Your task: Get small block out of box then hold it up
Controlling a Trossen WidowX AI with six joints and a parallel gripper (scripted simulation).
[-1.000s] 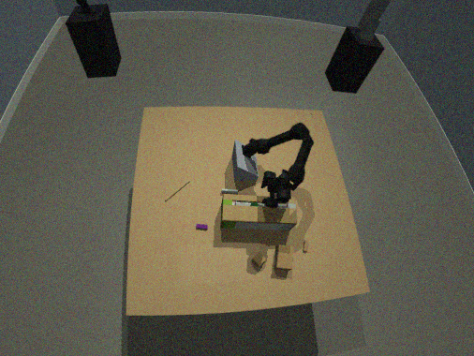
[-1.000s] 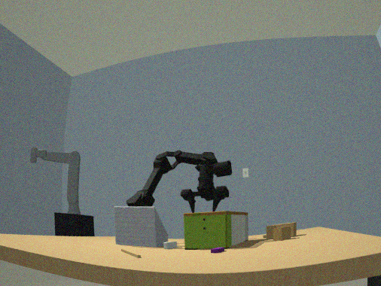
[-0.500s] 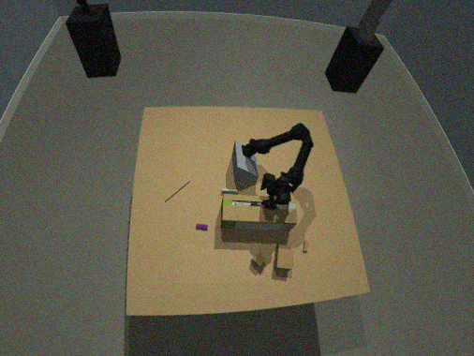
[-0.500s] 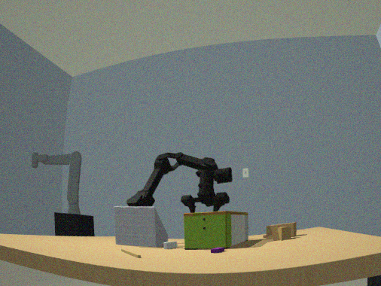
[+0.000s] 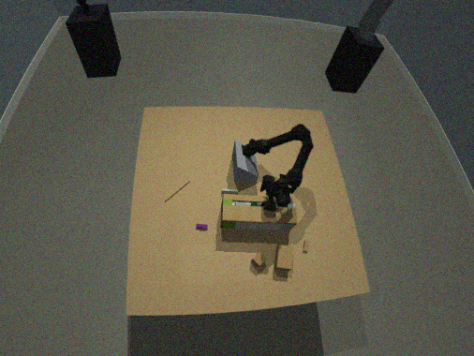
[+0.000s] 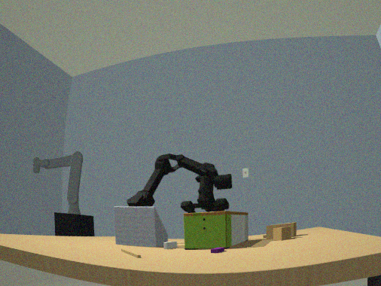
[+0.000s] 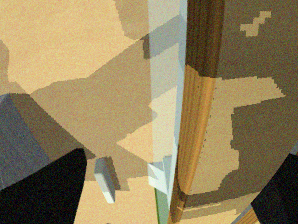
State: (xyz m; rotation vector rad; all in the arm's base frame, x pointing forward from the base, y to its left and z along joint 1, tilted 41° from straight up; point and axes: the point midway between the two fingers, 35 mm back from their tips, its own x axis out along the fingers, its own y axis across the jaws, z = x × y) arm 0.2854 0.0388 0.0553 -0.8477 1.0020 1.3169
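Now: gripper tip 4 cm short of the box, 3 cm above it and 2 cm to the left of it. From my gripper tip the other things lie so: thin stick: 45 cm to the right, 10 cm behind, 8 cm below; then green block: 4 cm to the right, 4 cm ahead.
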